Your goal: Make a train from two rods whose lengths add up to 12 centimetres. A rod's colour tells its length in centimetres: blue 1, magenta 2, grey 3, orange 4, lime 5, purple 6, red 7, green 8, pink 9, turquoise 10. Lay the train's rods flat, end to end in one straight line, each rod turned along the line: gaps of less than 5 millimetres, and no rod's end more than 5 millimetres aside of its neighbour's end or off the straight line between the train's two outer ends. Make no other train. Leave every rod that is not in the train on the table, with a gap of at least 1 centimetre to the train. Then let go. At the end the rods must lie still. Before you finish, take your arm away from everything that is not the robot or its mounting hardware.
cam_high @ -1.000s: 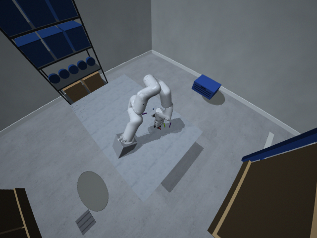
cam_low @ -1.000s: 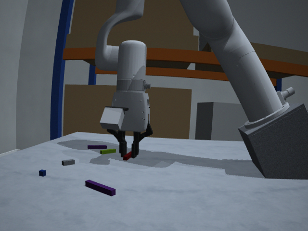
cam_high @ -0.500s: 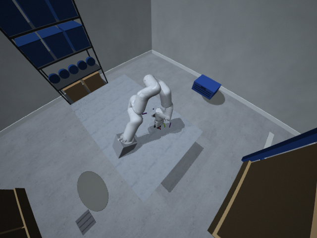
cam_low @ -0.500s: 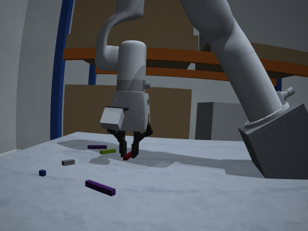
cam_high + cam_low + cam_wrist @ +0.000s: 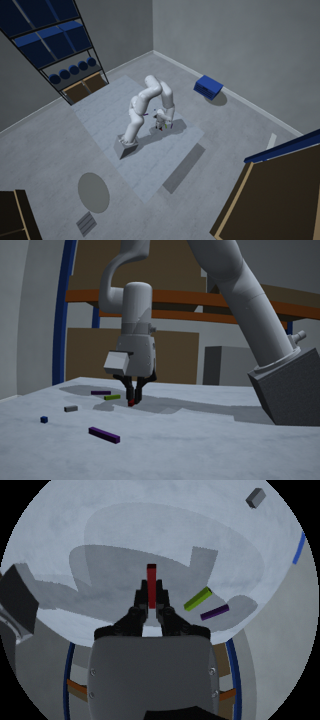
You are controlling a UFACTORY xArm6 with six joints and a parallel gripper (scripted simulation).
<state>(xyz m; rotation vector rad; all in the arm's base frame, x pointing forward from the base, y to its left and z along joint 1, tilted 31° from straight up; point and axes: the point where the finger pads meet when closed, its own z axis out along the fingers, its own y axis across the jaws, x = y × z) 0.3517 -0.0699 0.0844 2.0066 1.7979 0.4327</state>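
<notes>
My gripper is now 2 cm above the red rod. Round my hand: small blue rod (14 cm ahead, 22 cm to the left, 2 cm below); grey rod (12 cm ahead, 13 cm to the left, 2 cm below); lime rod (6 cm ahead, 3 cm to the right, 2 cm below).
</notes>
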